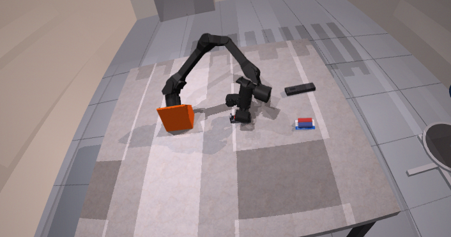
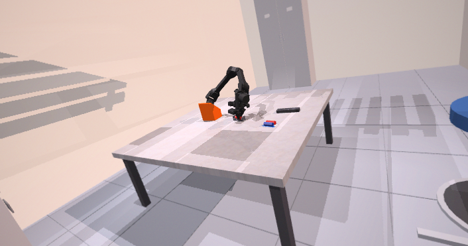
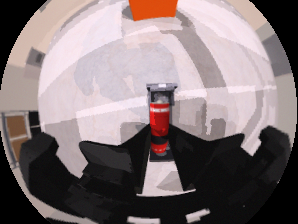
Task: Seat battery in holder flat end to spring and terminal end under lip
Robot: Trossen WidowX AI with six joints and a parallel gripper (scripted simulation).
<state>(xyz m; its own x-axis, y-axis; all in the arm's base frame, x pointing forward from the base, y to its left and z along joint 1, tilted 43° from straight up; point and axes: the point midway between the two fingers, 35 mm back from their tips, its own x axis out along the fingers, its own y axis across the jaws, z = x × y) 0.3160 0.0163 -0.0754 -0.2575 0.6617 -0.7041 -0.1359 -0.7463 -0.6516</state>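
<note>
My gripper tip is now 10 mm below the battery. From my gripper tip the other things lie so: black remote-like bar: 320 mm ahead, 170 mm to the left.
</note>
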